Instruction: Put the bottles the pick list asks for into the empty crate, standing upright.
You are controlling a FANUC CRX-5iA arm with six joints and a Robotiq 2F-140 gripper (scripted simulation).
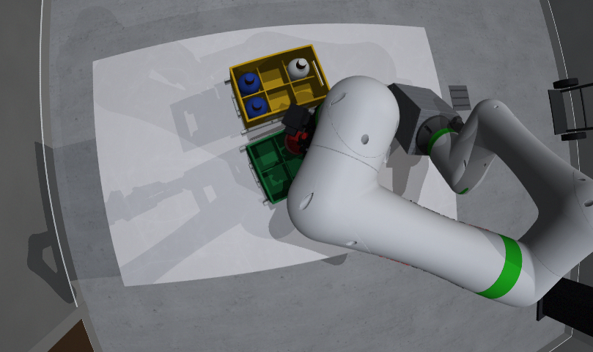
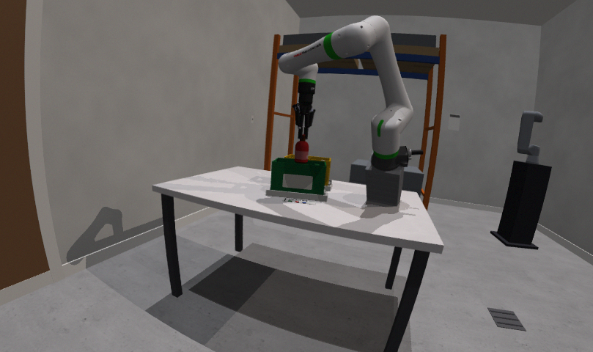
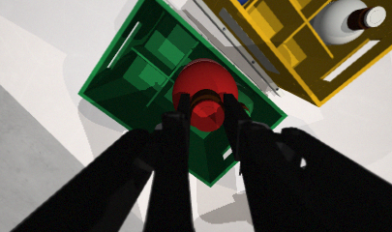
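My hand is 8 cm above the red bottle. From my hand the other things lie so: yellow crate 20 cm to the right, 24 cm below; green crate 1 cm behind, 4 cm to the left, 24 cm below; green-label bottle 9 cm behind, 2 cm to the right, 24 cm below.
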